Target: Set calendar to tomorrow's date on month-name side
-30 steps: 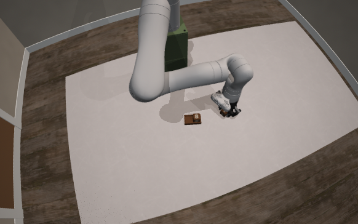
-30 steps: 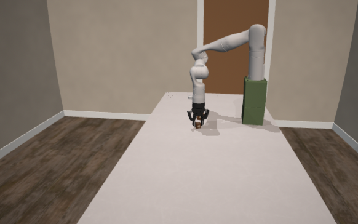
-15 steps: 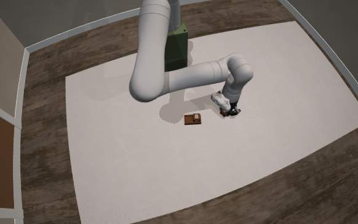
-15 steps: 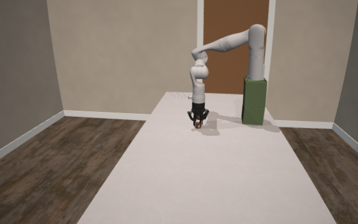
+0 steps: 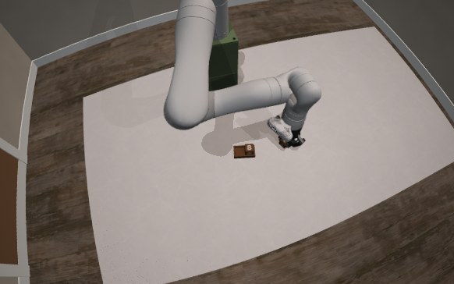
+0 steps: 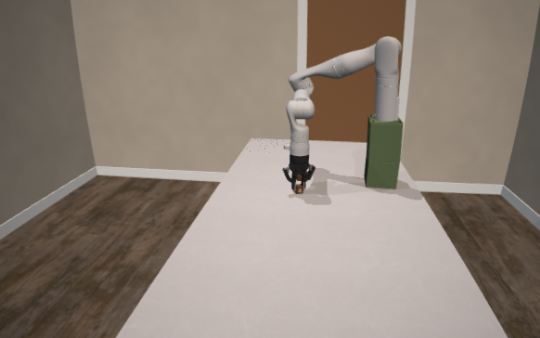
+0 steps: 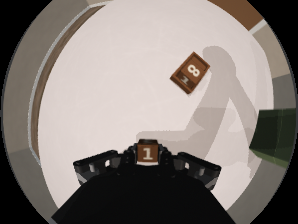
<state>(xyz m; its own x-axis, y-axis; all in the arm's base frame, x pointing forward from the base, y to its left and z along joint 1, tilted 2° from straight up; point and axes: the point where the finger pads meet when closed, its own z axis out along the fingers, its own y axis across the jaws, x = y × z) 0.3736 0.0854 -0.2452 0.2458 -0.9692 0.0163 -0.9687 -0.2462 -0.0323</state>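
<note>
My gripper is now 130 mm to the left of the cube and 30 mm past it. From my hand the other things lie so: brown tray (150 mm to the right, 40 mm behind, 20 mm below).
</note>
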